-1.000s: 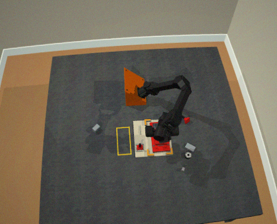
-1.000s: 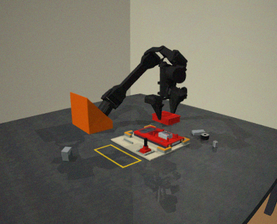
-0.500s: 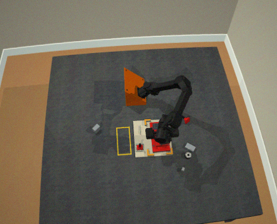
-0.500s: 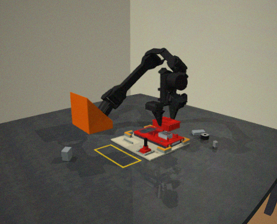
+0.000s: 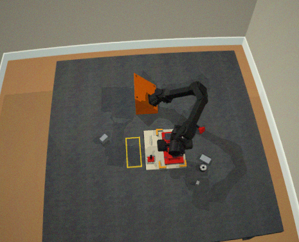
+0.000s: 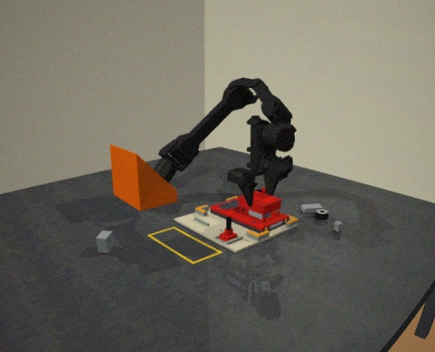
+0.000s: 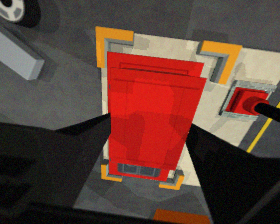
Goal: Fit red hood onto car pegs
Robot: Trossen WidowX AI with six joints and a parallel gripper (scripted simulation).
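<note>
The red hood lies right at my gripper tip. Round my gripper tip: grey engine block (1 cm to the left, 4 cm below).
</note>
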